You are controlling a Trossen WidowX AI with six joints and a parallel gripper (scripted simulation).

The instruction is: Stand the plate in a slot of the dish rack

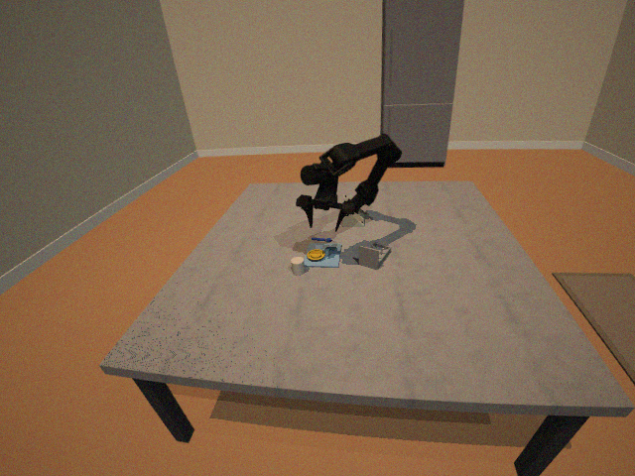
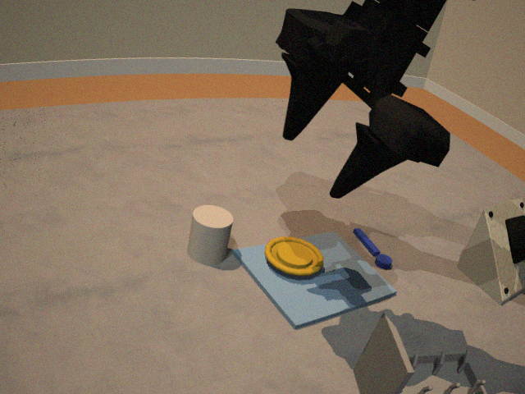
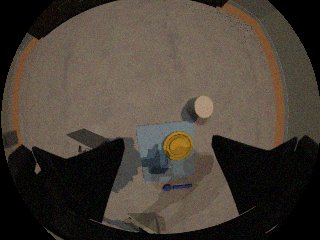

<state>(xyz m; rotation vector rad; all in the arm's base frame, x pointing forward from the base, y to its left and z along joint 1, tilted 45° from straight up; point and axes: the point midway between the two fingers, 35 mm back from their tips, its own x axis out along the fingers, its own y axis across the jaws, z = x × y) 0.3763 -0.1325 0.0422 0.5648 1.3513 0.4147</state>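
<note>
Right now the yellow plate is 140 mm below my gripper tip, 50 mm to the right of it and 50 mm behind it. Also, from my gripper tip: beige cylinder: 130 mm below, 90 mm to the right, 30 mm ahead; light blue mat: 160 mm below, 80 mm behind, 20 mm to the right; grey dish rack: 170 mm to the left, 140 mm below, 70 mm behind.
</note>
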